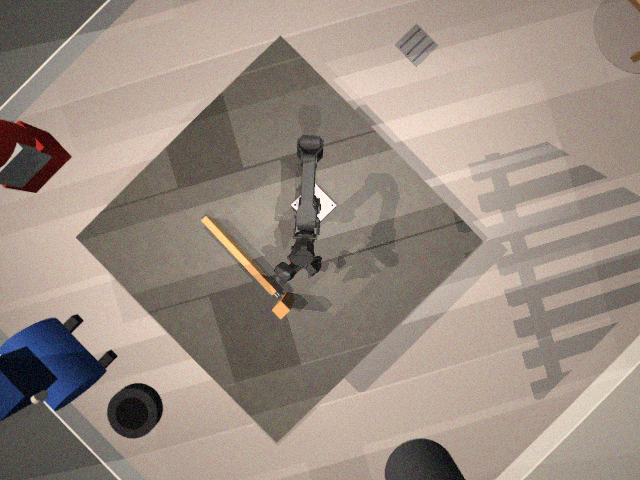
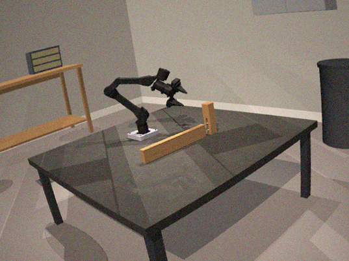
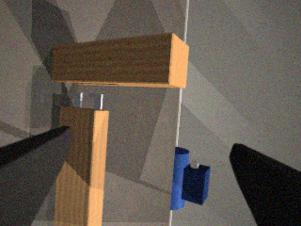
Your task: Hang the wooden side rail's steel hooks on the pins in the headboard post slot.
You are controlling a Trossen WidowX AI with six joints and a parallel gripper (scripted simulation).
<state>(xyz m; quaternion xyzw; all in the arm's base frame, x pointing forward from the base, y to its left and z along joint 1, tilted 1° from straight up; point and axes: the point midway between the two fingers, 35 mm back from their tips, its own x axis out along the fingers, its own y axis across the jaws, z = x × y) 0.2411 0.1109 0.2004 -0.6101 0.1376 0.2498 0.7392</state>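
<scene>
My gripper tip is now 120 mm short of the headboard post, 50 mm to the right of it and 130 mm above it.
</scene>
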